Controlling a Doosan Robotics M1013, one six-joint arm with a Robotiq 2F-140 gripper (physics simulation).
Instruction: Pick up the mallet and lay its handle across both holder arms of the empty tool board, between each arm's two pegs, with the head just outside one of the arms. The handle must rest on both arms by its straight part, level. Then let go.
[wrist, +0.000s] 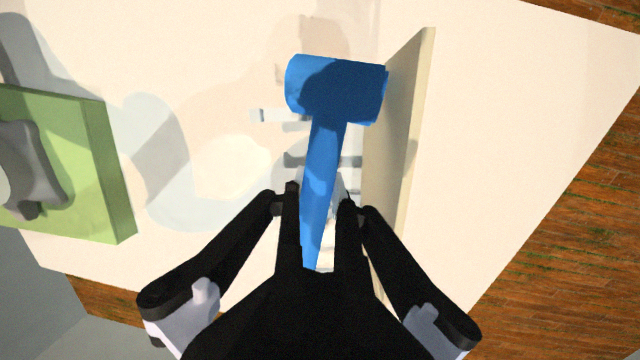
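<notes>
The blue mallet (322, 150) is held by its handle, with its head toward the top of the wrist view. My gripper (317, 178) is shut on the handle. The tan tool board (392, 145) stands upright just right of the mallet. A pale holder arm (282, 115) sticks out to the left of the board and shows beside the lower edge of the mallet head, partly hidden by it. Pale parts near the fingertips are mostly covered by the handle and fingers, so the other arm is unclear. Whether the handle touches the arms or lies between their pegs cannot be told.
A green block (60, 165) with a dark grey part (30, 167) on it is at the left. The cream table top (490, 130) extends right of the board, with its edge beside the brown wooden floor (575, 250). Shadows fall between the block and the mallet.
</notes>
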